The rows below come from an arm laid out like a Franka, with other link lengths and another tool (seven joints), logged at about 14 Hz.
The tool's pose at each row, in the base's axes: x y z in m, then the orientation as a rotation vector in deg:
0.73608, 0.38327, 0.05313, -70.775, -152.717, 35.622
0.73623, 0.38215, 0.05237, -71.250, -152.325, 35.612
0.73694, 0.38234, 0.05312, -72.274, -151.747, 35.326
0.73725, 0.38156, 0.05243, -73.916, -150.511, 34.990
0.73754, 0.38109, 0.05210, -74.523, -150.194, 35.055
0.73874, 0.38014, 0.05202, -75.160, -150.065, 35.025
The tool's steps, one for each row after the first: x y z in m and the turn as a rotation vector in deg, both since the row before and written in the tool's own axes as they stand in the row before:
-0.00091, -0.00022, 0.00099, 0.086, 0.216, 0.356
-0.00035, 0.00029, -0.00095, -0.081, 0.367, 0.720
-0.00077, 0.00007, 0.00077, 0.076, 0.763, 1.205
-0.00053, 0.00009, 0.00035, 0.051, 0.081, 0.449
-0.00148, 0.00039, -0.00002, -0.098, -0.031, 0.438

